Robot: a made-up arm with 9 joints. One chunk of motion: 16 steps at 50 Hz.
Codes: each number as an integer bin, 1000 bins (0 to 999) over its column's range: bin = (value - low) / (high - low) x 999, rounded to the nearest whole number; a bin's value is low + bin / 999 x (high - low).
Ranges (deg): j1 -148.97..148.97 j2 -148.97..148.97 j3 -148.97..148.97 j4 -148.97..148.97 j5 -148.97..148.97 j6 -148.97..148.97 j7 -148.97..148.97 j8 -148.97..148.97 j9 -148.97..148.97
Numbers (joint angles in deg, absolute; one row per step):
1: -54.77 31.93 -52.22 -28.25 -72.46 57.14 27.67 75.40 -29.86
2: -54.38 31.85 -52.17 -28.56 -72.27 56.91 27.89 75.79 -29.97
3: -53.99 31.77 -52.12 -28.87 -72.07 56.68 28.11 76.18 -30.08
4: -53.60 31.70 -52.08 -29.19 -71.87 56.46 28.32 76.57 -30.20
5: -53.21 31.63 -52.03 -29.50 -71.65 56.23 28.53 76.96 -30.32
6: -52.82 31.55 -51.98 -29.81 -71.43 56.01 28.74 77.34 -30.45
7: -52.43 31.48 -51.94 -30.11 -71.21 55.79 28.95 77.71 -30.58
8: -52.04 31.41 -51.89 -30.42 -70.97 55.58 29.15 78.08 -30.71
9: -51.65 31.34 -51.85 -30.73 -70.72 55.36 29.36 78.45 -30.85
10: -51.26 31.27 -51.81 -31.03 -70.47 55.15 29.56 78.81 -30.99
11: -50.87 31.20 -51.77 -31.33 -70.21 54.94 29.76 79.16 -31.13
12: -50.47 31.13 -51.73 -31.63 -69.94 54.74 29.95 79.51 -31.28
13: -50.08 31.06 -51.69 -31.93 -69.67 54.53 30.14 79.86 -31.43
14: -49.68 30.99 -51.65 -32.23 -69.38 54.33 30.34 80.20 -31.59
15: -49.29 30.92 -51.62 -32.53 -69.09 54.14 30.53 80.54 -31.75
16: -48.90 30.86 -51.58 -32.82 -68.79 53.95 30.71 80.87 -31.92
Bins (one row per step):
1: 316 607 324 405 257 691 592 752 399
2: 317 606 325 404 257 690 593 754 399
3: 318 606 325 403 258 690 594 755 399
4: 320 606 325 402 259 689 594 756 398
5: 321 606 325 401 259 688 595 758 398
6: 322 605 325 400 260 687 596 759 397
7: 324 605 325 399 261 687 597 760 397
8: 325 605 326 398 262 686 597 761 397
9: 326 605 326 396 262 685 598 763 396
10: 328 604 326 395 263 684 599 764 396
11: 329 604 326 394 264 684 599 765 395
12: 330 604 326 393 265 683 600 766 395
13: 332 604 326 392 266 682 601 767 394
14: 333 603 326 391 267 682 601 768 394
15: 334 603 326 390 268 681 602 770 393
16: 336 603 327 389 269 680 602 771 392

